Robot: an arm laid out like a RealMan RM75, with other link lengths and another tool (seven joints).
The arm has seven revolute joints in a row. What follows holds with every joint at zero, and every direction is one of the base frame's.
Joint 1 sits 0.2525 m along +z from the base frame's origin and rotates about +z.
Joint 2 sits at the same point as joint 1 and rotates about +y.
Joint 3 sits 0.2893 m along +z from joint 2 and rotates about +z.
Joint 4 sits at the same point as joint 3 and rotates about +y.
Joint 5 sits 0.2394 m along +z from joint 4 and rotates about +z.
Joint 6 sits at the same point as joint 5 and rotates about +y.
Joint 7 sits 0.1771 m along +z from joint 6 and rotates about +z.
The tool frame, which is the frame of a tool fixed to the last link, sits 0.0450 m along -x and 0.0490 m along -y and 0.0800 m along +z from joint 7; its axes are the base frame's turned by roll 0.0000, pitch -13.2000 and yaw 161.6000 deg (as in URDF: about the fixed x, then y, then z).
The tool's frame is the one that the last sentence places.
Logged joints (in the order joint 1, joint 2, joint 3, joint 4, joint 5, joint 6, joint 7), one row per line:
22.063, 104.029, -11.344, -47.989, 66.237, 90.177, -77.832
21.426, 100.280, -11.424, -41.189, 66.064, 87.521, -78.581
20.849, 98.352, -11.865, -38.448, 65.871, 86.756, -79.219
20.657, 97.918, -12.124, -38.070, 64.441, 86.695, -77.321
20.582, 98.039, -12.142, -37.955, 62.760, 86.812, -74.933
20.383, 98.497, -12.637, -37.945, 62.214, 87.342, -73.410
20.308, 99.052, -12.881, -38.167, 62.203, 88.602, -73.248
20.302, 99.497, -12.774, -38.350, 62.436, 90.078, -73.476
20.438, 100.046, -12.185, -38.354, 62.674, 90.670, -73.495
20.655, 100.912, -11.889, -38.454, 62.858, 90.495, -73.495
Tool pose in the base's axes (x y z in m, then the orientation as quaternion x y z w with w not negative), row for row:
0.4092, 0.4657, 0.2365, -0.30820, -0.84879, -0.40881, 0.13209
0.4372, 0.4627, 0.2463, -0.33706, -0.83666, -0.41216, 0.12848
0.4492, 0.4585, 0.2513, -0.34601, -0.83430, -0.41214, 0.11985
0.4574, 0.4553, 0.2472, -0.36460, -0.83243, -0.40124, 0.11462
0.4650, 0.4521, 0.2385, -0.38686, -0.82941, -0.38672, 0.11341
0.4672, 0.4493, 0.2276, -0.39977, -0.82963, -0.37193, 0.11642
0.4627, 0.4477, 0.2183, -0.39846, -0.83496, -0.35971, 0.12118
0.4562, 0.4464, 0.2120, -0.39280, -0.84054, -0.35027, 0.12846
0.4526, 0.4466, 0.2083, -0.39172, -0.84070, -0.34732, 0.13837
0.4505, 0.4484, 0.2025, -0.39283, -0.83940, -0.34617, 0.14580
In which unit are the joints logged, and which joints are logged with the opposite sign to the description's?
The joints are logged in degrees. Opposite sign: none.
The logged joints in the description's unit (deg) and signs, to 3 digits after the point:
22.063, 104.029, -11.344, -47.989, 66.237, 90.177, -77.832
21.426, 100.280, -11.424, -41.189, 66.064, 87.521, -78.581
20.849, 98.352, -11.865, -38.448, 65.871, 86.756, -79.219
20.657, 97.918, -12.124, -38.070, 64.441, 86.695, -77.321
20.582, 98.039, -12.142, -37.955, 62.760, 86.812, -74.933
20.383, 98.497, -12.637, -37.945, 62.214, 87.342, -73.410
20.308, 99.052, -12.881, -38.167, 62.203, 88.602, -73.248
20.302, 99.497, -12.774, -38.350, 62.436, 90.078, -73.476
20.438, 100.046, -12.185, -38.354, 62.674, 90.670, -73.495
20.655, 100.912, -11.889, -38.454, 62.858, 90.495, -73.495

